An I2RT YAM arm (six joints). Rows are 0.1 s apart.
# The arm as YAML. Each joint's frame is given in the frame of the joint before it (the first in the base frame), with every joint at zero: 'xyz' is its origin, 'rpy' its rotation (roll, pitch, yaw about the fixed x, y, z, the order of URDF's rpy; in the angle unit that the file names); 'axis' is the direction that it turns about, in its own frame. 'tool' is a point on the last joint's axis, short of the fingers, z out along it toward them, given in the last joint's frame.
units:
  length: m
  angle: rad
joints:
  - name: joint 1
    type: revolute
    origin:
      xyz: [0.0, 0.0, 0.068]
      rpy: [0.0, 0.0, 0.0]
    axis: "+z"
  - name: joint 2
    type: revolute
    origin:
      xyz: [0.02, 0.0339, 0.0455]
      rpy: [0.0, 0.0, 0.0]
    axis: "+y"
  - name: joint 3
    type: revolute
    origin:
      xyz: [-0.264, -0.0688, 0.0]
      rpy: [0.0, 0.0, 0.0]
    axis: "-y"
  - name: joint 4
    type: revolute
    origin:
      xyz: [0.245, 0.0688, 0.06]
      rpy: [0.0, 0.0, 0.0]
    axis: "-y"
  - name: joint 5
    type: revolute
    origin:
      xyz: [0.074, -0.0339, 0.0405]
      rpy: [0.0, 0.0, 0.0]
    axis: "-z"
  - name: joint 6
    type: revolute
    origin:
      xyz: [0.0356, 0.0, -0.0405]
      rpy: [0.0, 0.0, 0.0]
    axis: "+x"
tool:
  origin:
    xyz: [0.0, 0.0, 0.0]
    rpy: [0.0, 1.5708, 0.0]
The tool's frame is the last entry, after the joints.
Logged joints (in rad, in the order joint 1, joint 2, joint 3, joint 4, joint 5, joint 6), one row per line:
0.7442, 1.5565, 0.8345, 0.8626, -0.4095, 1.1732
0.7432, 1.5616, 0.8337, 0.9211, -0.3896, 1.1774
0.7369, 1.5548, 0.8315, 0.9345, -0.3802, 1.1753
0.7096, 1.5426, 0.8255, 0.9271, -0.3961, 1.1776
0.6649, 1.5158, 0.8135, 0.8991, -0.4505, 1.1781
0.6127, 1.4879, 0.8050, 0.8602, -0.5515, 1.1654
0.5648, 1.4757, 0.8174, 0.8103, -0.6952, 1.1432
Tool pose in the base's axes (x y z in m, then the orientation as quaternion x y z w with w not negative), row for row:
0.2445, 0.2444, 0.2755, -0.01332, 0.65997, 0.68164, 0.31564
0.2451, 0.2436, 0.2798, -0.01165, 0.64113, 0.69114, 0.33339
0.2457, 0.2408, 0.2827, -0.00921, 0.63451, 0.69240, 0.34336
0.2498, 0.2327, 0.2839, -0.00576, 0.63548, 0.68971, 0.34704
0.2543, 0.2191, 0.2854, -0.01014, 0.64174, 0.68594, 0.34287
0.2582, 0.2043, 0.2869, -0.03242, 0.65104, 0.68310, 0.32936
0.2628, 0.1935, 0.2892, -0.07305, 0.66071, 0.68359, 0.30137
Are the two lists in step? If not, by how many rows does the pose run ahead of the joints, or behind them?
They are in step.
